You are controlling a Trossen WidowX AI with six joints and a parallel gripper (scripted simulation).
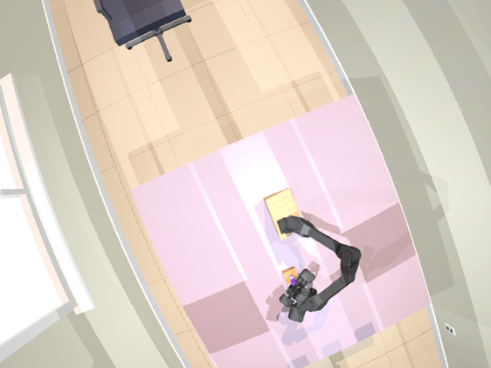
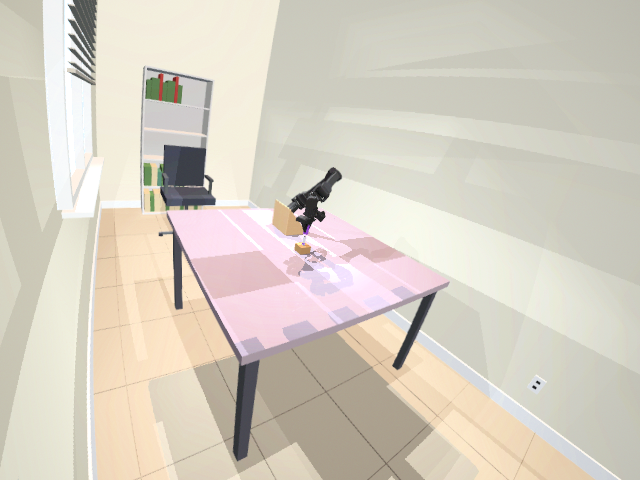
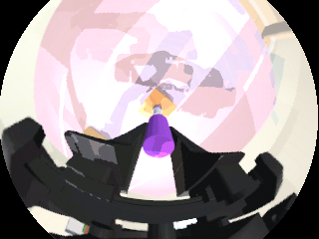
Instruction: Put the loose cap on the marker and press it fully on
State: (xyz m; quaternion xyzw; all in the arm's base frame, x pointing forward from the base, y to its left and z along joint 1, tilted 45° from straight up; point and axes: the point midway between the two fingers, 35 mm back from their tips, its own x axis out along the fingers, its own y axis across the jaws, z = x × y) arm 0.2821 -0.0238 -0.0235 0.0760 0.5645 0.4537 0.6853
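My gripper tip is now 10 cm above the holder block. The rest, counted from my gripper tip: purple marker cap: 1 cm above.
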